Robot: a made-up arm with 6 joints.
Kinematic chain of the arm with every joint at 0, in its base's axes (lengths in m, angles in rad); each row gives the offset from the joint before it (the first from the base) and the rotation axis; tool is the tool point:
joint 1: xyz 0 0 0.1 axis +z
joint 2: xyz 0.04 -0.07 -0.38 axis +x
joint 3: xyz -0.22 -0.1 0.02 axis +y
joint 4: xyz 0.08 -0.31 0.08 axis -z
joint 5: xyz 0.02 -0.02 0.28 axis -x
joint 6: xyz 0 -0.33 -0.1 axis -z
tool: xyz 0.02 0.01 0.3
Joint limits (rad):
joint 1: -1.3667..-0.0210
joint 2: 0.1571..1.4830
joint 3: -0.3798..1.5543
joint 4: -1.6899..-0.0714
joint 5: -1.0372..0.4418
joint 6: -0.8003..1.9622
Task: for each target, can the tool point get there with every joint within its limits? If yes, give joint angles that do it. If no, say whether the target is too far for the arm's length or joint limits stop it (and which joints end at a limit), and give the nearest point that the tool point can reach.
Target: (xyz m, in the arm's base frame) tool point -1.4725 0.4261 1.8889
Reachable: no: too far | nearest point -0.8441 0.0797 0.3488 | short by 1.699 m
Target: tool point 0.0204 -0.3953 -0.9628
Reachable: yes | joints -0.8178 0.9599 1.2486 -0.7917 -0.5033 0.5266
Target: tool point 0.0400 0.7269 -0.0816
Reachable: no: joint limits stop it (at a limit: joint 1, joint 2, joint 3, joint 4) | nearest point 0.1113 0.3526 -0.6416 | short by 0.677 m
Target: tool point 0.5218 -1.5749 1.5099
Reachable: no: too far | nearest point 0.0572 -0.7862 0.3198 | short by 1.501 m
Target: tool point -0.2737 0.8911 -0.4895
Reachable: no: joint limits stop it (at a limit: joint 1, joint 2, joint 3, joint 4) | nearest point 0.0038 0.3268 -0.6558 | short by 0.650 m
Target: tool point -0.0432 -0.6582 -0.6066
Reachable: yes | joints -0.7935 0.8921 0.5225 -1.2209 -0.4272 1.2432
